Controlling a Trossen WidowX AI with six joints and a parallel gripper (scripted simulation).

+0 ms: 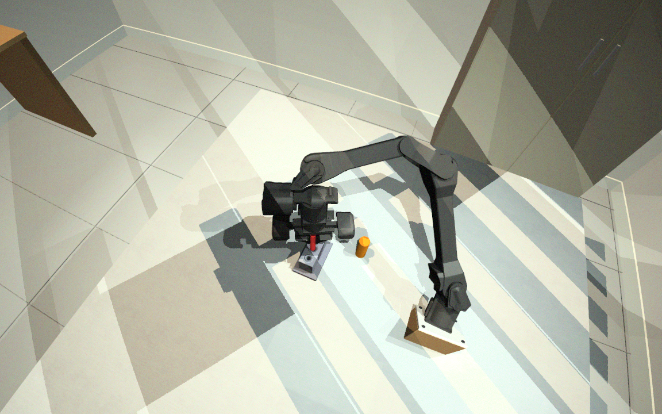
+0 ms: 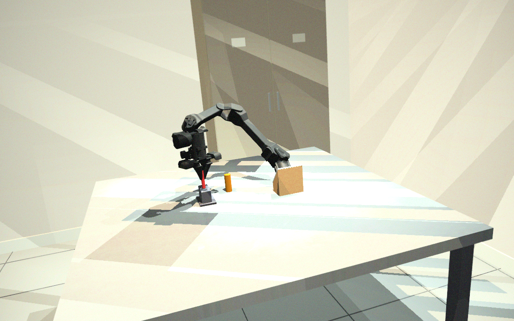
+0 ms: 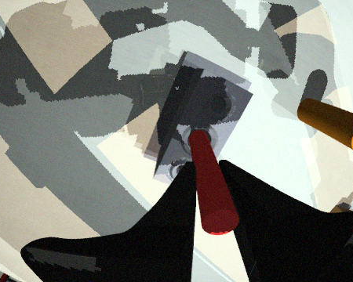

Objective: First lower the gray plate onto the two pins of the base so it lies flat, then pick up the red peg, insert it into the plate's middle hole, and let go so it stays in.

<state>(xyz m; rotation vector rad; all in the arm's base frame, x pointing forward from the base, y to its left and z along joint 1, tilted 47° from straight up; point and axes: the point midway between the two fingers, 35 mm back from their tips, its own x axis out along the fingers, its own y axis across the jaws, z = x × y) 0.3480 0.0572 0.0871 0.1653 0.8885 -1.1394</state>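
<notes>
My gripper tip is now right at the red peg. Round my gripper tip: base: 9 cm below; gray plate: 5 cm below; orange cylinder: 11 cm behind, 8 cm to the right, 6 cm below.
</notes>
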